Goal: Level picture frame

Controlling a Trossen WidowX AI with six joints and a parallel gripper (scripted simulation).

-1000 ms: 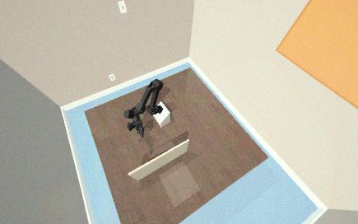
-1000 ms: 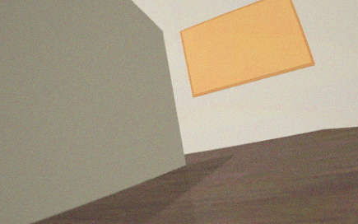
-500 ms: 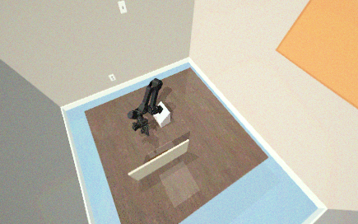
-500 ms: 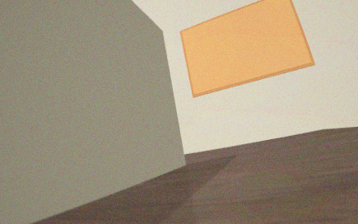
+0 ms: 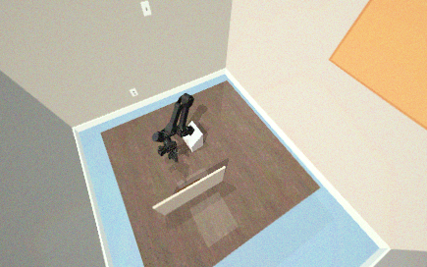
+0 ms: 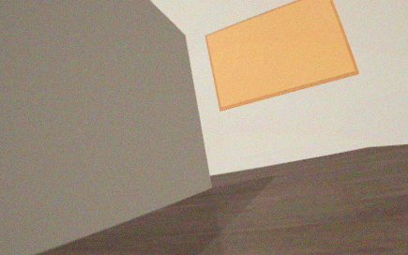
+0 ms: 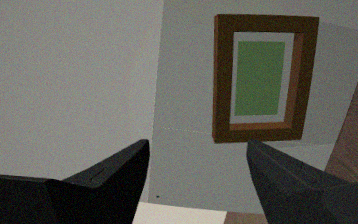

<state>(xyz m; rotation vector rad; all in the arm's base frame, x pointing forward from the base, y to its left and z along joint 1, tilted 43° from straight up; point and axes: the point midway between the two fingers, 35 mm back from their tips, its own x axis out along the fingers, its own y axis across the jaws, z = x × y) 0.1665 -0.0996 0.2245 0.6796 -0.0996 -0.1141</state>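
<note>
My gripper tip is 190 mm short of the picture frame, 90 mm above it and 40 mm to the left of it. The rest, counted from my gripper tip: wall panel (200 mm ahead, 100 mm below, 20 mm to the right).
</note>
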